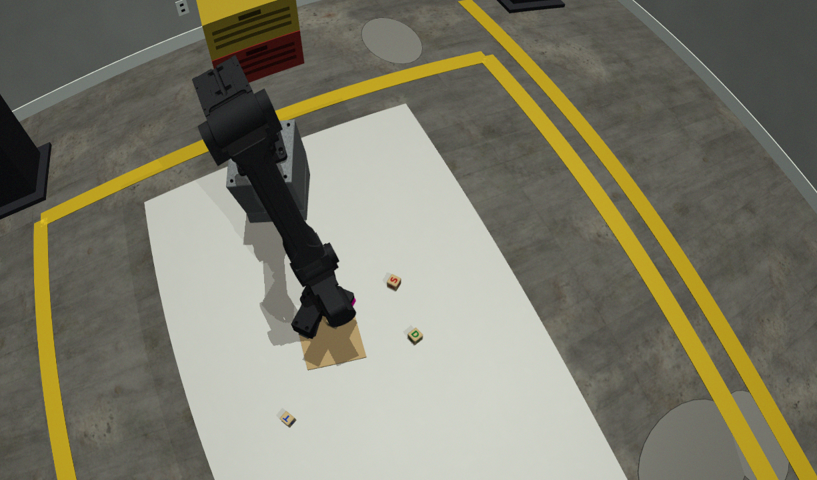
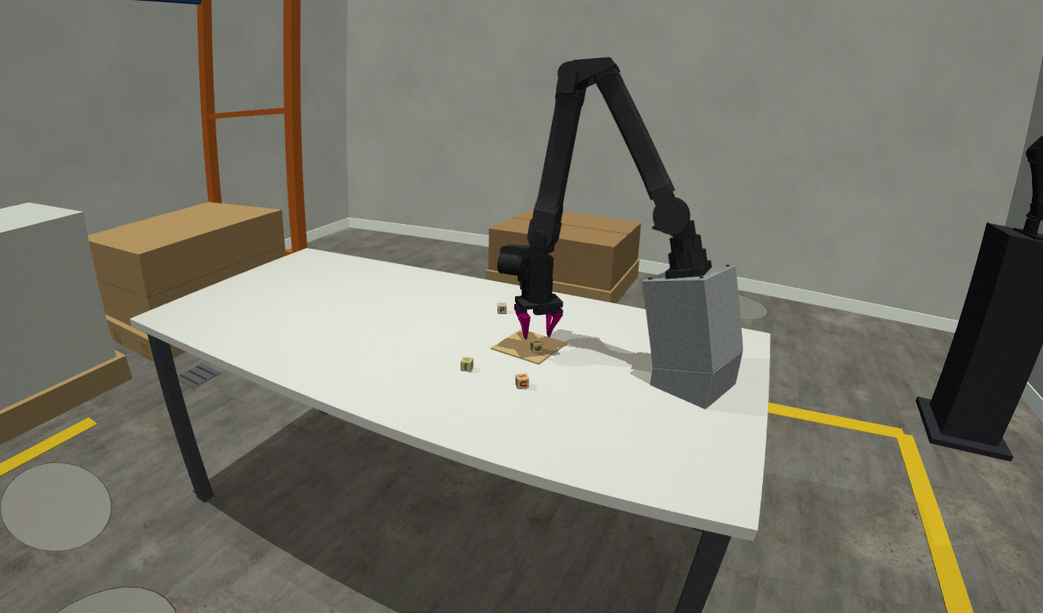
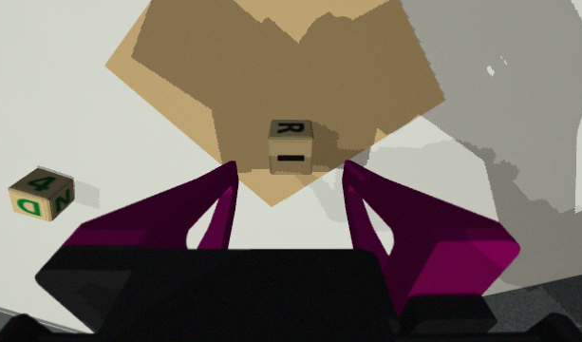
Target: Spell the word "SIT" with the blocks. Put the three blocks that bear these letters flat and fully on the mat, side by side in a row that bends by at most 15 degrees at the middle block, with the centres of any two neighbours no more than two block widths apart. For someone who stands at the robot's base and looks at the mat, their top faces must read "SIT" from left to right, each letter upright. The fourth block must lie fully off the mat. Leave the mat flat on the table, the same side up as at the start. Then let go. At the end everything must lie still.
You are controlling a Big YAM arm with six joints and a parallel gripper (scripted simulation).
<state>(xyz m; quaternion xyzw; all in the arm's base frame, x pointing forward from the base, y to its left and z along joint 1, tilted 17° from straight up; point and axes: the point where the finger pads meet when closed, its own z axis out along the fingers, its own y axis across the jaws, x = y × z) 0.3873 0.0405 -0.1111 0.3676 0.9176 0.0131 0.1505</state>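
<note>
My hand is 30 mm above the I block. Also, from my hand: S block 50 mm behind, 170 mm to the left, 40 mm below; then D block 100 mm ahead, 160 mm to the left, 40 mm below; then tan mat 30 mm ahead, 20 mm to the right, 50 mm below.
</note>
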